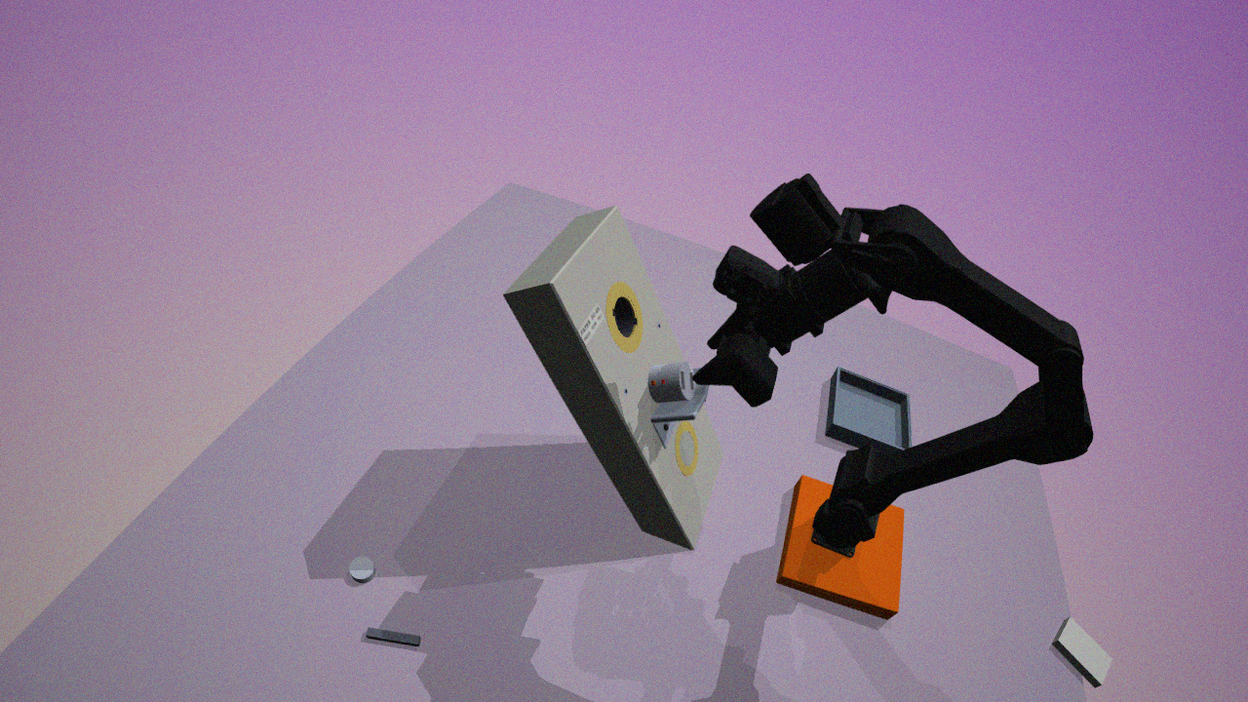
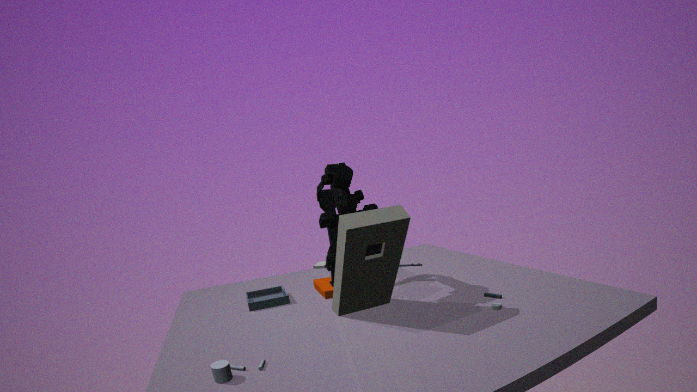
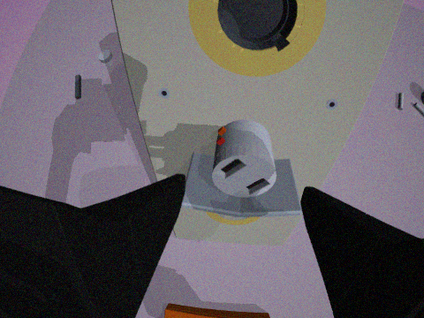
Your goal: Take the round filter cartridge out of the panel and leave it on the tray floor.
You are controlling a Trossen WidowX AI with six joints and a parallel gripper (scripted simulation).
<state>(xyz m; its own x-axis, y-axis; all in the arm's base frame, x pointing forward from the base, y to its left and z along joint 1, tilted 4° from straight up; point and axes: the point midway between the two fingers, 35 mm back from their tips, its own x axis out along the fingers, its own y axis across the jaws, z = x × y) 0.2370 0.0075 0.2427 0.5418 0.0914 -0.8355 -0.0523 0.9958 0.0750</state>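
The grey round filter cartridge lies 5 cm below my gripper tip and 2 cm ahead of it. From my gripper tip the other things lie so: service panel: 7 cm ahead, 6 cm below; dark bar: 37 cm to the left, 23 cm below, 17 cm ahead; shelf: 8 cm below, 1 cm ahead.
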